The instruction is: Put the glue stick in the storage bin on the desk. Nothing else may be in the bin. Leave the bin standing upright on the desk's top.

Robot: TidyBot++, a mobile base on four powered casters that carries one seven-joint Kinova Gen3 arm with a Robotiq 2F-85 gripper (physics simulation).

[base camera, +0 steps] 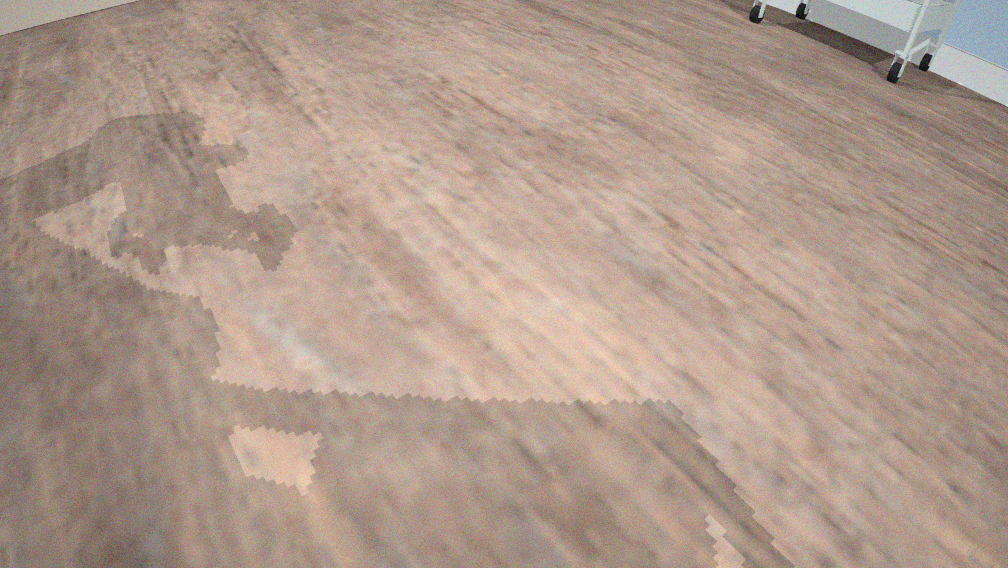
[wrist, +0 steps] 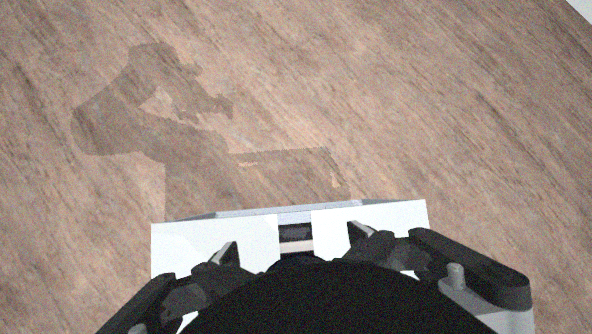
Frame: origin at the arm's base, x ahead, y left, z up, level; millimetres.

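Seen in the pictures: gripper, fingertip midpoint: [wrist: 294,243].
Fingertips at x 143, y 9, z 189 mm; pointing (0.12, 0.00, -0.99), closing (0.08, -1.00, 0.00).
A point is followed by its place in that frame.
My gripper [wrist: 294,243] @(x 143, y 9, z 189 mm) is open, its two fingertips standing wide apart in the wrist view, with nothing seen between them. It hangs over the white top of my own base [wrist: 187,242] @(x 115, y 188, z -14 mm). The glue stick, the storage bin and the desk do not show in either view.
A white trolley [base camera: 915,31] @(x 1258, y -983, z -258 mm) on black casters stands at the top right of the base camera view, near a blue wall [base camera: 984,35] @(x 1409, y -1345, z -250 mm) with a white skirting [base camera: 976,74] @(x 1377, y -1353, z -353 mm). A pale surface [base camera: 42,14] @(x 1519, y 1300, z -370 mm) shows at the top left. The arm's shadow falls on the wooden floor [base camera: 529,246] @(x 545, y -52, z -397 mm) [wrist: 400,110] @(x 492, y -489, z -397 mm).
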